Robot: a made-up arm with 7 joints.
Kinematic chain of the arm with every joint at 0, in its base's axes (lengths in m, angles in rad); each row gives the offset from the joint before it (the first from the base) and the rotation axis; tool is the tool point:
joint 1: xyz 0 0 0.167 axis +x
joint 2: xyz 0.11 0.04 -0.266 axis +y
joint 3: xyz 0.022 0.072 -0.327 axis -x
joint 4: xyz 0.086 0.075 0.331 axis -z
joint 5: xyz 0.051 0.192 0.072 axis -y
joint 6: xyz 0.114 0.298 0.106 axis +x
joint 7: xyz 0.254 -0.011 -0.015 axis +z
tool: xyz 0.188 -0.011 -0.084
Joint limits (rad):
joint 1: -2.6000..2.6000
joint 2: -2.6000..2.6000
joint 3: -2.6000..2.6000
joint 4: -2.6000..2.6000
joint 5: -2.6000..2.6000
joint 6: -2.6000..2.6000
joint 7: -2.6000..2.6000
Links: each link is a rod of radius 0.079 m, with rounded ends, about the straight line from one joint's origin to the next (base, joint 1, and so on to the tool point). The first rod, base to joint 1, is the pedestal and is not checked.
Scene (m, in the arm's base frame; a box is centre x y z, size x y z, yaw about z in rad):
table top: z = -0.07
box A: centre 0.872 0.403 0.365 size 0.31 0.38 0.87 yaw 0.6
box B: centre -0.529 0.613 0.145 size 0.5 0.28 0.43 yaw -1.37
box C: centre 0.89 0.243 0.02 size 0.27 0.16 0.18 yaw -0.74
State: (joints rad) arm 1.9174 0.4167 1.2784 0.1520 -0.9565 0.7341 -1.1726
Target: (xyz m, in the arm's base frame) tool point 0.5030 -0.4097 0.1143
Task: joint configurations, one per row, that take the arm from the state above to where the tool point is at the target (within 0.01 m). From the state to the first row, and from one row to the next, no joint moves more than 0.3 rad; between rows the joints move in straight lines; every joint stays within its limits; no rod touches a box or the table.
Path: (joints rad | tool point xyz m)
1: 2.0539 0.2794 1.2897 0.1065 -0.7708 0.4868 -1.1894 | 0.3525 0.8172 0.9095
2: 2.1904 0.1422 1.3010 0.0610 -0.5851 0.2394 -1.2062 | 0.5248 0.6025 1.0230
3: 2.3270 0.0049 1.3123 0.0154 -0.3994 -0.0079 -1.2230 | 0.6624 0.3400 1.0983
4: 2.4635 -0.1324 1.3236 -0.0301 -0.2136 -0.2552 -1.2398 | 0.7553 0.0501 1.1258
5: 2.6000 -0.2696 1.3349 -0.0756 -0.0279 -0.5026 -1.2566 | 0.8004 -0.2425 1.1046
6: 2.5271 -0.4716 1.2549 0.2045 -0.0691 -0.2317 -1.1589 | 0.8808 -0.2773 0.8074
7: 2.4542 -0.6736 1.1749 0.4845 -0.1103 0.0391 -1.0613 | 0.8414 -0.3312 0.5272
8: 2.3812 -0.8756 1.0949 0.7646 -0.1515 0.3099 -0.9637 | 0.7073 -0.3831 0.2922
9: 2.3083 -1.0775 1.0149 1.0446 -0.1927 0.5807 -0.8661 | 0.5030 -0.4097 0.1143

